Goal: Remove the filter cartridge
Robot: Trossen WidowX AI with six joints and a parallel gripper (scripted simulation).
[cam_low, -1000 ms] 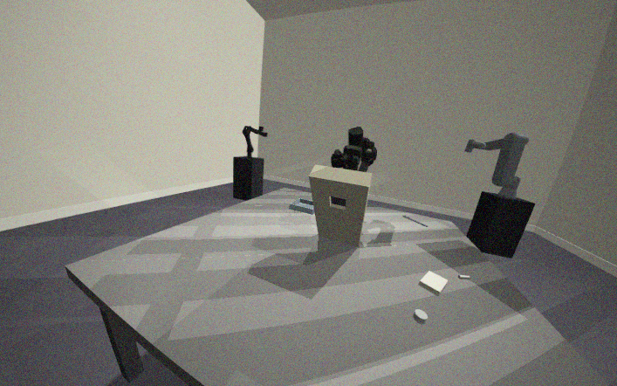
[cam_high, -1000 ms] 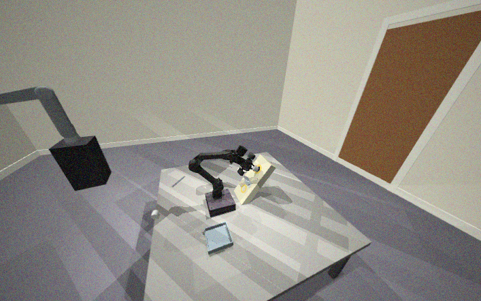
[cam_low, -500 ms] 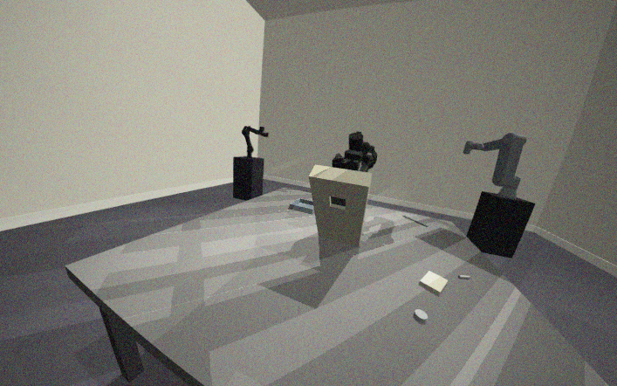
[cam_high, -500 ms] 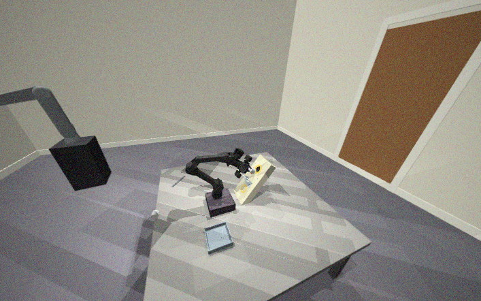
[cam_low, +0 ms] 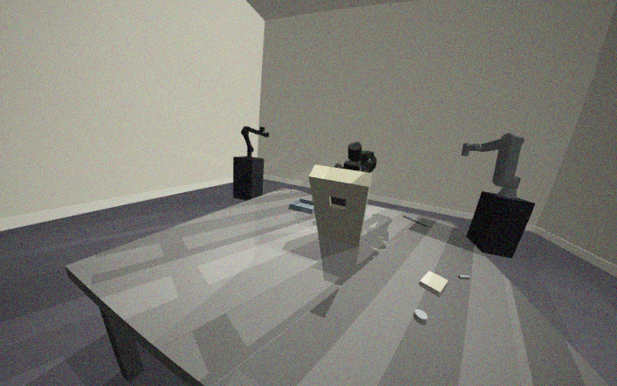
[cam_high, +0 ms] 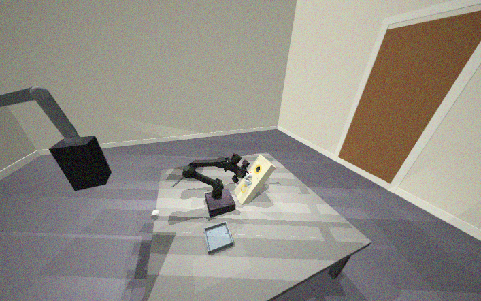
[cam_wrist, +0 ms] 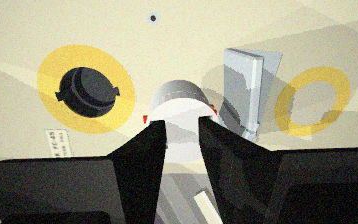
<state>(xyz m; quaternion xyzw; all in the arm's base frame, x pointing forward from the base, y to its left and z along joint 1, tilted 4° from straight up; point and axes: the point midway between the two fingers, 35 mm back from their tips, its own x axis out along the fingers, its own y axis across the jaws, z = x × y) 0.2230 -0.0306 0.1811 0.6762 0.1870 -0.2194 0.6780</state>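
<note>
The white round filter cartridge lies 1 cm below my gripper tip and 1 cm ahead of it. The rest, counted from my gripper tip: cream block (34 cm to the left, 21 cm below, 13 cm ahead); then cream service panel (5 cm below, 5 cm ahead); then blue-grey tray (35 cm behind, 25 cm to the right, 21 cm below).
</note>
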